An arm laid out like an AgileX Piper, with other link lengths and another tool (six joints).
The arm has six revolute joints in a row. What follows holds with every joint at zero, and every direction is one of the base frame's.
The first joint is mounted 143.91 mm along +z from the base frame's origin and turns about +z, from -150 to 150 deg.
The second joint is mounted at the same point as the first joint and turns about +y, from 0 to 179.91 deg.
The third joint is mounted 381.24 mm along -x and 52.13 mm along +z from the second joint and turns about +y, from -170 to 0 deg.
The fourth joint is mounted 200.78 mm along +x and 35.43 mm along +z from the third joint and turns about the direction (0.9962, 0, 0.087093), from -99.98 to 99.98 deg.
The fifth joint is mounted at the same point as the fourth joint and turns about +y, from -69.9 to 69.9 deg.
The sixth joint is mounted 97.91 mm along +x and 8.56 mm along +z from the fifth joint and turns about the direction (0.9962, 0, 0.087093), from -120 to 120 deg.
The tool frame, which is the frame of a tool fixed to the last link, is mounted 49.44 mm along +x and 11 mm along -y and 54.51 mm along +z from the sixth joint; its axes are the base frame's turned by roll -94.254, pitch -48.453 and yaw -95.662 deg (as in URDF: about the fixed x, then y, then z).
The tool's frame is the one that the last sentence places.
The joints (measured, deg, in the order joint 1, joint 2, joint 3, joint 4, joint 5, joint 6), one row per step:
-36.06, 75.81, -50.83, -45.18, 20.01, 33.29
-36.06, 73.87, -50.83, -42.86, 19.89, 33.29
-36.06, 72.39, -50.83, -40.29, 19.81, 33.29
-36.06, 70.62, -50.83, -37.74, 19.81, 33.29
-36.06, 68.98, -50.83, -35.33, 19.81, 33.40
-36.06, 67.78, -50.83, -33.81, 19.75, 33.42
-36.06, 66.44, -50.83, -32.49, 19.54, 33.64
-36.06, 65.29, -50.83, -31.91, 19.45, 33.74
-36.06, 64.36, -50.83, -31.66, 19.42, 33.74
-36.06, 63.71, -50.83, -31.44, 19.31, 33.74
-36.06, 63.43, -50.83, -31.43, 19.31, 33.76
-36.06, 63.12, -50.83, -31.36, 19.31, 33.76
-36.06, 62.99, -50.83, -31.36, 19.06, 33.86
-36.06, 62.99, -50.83, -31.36, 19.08, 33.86
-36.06, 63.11, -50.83, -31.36, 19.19, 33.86
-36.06, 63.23, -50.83, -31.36, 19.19, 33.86
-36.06, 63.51, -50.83, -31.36, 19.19, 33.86
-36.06, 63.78, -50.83, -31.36, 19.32, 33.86
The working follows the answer.
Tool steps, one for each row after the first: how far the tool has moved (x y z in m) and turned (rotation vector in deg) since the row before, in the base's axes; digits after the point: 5 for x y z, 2 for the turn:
-0.00851, 0.00586, 0.00885, 0.60, -2.95, -0.68
-0.00684, 0.00456, 0.00595, 1.09, -2.70, -0.71
-0.00829, 0.00554, 0.00697, 0.94, -2.88, -0.69
-0.00785, 0.00521, 0.00612, 0.99, -2.78, -0.64
-0.00560, 0.00398, 0.00459, 0.48, -1.90, -0.31
-0.00619, 0.00451, 0.00550, 0.30, -2.15, -0.25
-0.00537, 0.00390, 0.00477, -0.19, -1.40, -0.10
-0.00437, 0.00321, 0.00383, -0.36, -0.92, -0.02
-0.00297, 0.00233, 0.00279, -0.26, -0.73, 0.03
-0.00135, 0.00096, 0.00114, -0.14, -0.25, -0.01
-0.00150, 0.00108, 0.00121, -0.13, -0.29, -0.01
-0.00037, 0.00060, 0.00108, -0.13, -0.35, 0.09
-0.00003, -0.00002, -0.00005, 0.01, 0.01, -0.01
0.00043, -0.00051, -0.00074, 0.12, 0.18, -0.06
0.00058, -0.00042, -0.00049, 0.07, 0.10, 0.00
0.00134, -0.00098, -0.00114, 0.16, 0.23, 0.00
0.00112, -0.00104, -0.00140, 0.22, 0.31, -0.07

Tool pose at each row, in the base's axes (x y z in m, rotation vector in deg; rounded; the steps above come from the unrounded poses):
0.22318, -0.21069, 0.43270, 109.38, -92.61, 64.22
0.21467, -0.20483, 0.44155, 108.25, -95.21, 66.92
0.20782, -0.20027, 0.44750, 107.37, -98.13, 69.02
0.19953, -0.19473, 0.45447, 106.28, -100.99, 71.43
0.19168, -0.18952, 0.46059, 105.23, -103.80, 73.72
0.18608, -0.18554, 0.46518, 104.51, -105.44, 75.47
0.17989, -0.18103, 0.47067, 103.65, -106.98, 77.65
0.17452, -0.17713, 0.47545, 102.95, -107.54, 79.36
0.17015, -0.17392, 0.47928, 102.42, -107.64, 80.67
0.16718, -0.17159, 0.48207, 102.05, -107.71, 81.70
0.16582, -0.17062, 0.48321, 101.88, -107.69, 82.08
0.16433, -0.16954, 0.48442, 101.70, -107.70, 82.50
0.16396, -0.16894, 0.48550, 101.61, -107.68, 83.02
0.16393, -0.16896, 0.48546, 101.61, -107.69, 83.00
0.16437, -0.16946, 0.48472, 101.67, -107.77, 82.69
0.16494, -0.16988, 0.48423, 101.74, -107.80, 82.53
0.16629, -0.17086, 0.48309, 101.90, -107.86, 82.16
0.16740, -0.17190, 0.48168, 102.03, -107.98, 81.62

